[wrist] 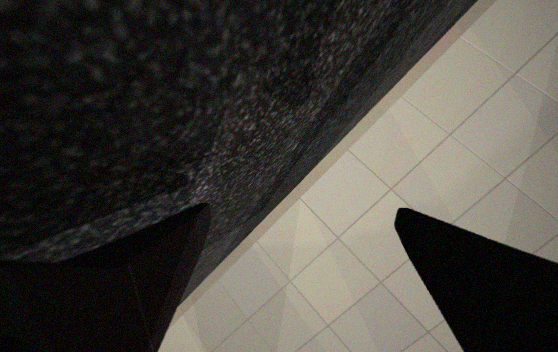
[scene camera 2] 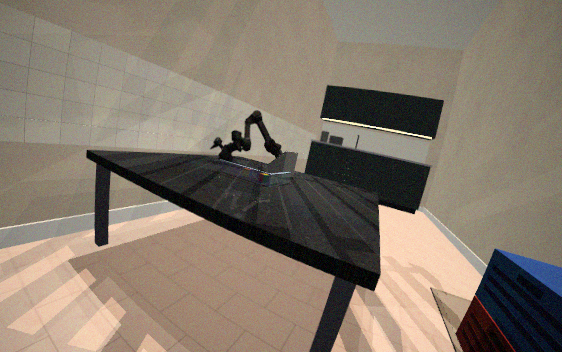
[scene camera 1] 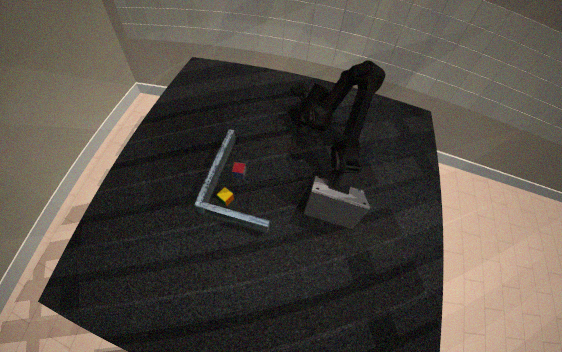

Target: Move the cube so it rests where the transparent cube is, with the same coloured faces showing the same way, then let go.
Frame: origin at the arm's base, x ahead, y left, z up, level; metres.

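Seen in the pictures: gripper, fingertip midpoint: [wrist: 303,214] [scene camera 2: 214,153]; arm's base, link origin: [scene camera 2: 281,159] [scene camera 1: 338,188].
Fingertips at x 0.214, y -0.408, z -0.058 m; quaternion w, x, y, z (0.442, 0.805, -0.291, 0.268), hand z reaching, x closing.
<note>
Pixels of each thing's top centre, then the offset from my fingertips to it. "pt": a spot on its surface instead. Level surfaces: height alone.
- second small cube shape, top centre: [scene camera 1: 238,167] 0.121 m ahead, 0.421 m left, 0.007 m down
- pale L-shaped barrier, surface spot: [scene camera 1: 235,215] [scene camera 2: 282,173] pt 0.051 m ahead, 0.590 m left, 0.013 m up
- dark table, surface height: 0.047 m down
A small cube [scene camera 1: 225,196] [scene camera 2: 265,176] with a yellow top and an orange side sits near the inner corner of an L-shaped pale barrier. A second small cube shape [scene camera 1: 239,168] with a red top and a blue side sits beside the barrier's longer arm. Which of the two is the transparent cube is not clear at this size. In the wrist view my gripper [wrist: 303,214] is open, with its fingers wide apart. In scene camera 1 the gripper [scene camera 1: 295,102] is on the robot side of the barrier, apart from both cubes. Neither cube shows in the wrist view.
The pale L-shaped barrier [scene camera 1: 235,215] [scene camera 2: 281,174] stands on the dark table [scene camera 1: 280,290] [scene camera 2: 320,225]. The arm's grey mounting block [scene camera 1: 336,210] [scene camera 2: 287,162] stands to the right of the barrier in scene camera 1. The table edge and the tiled wall [wrist: 345,195] show in the wrist view.
</note>
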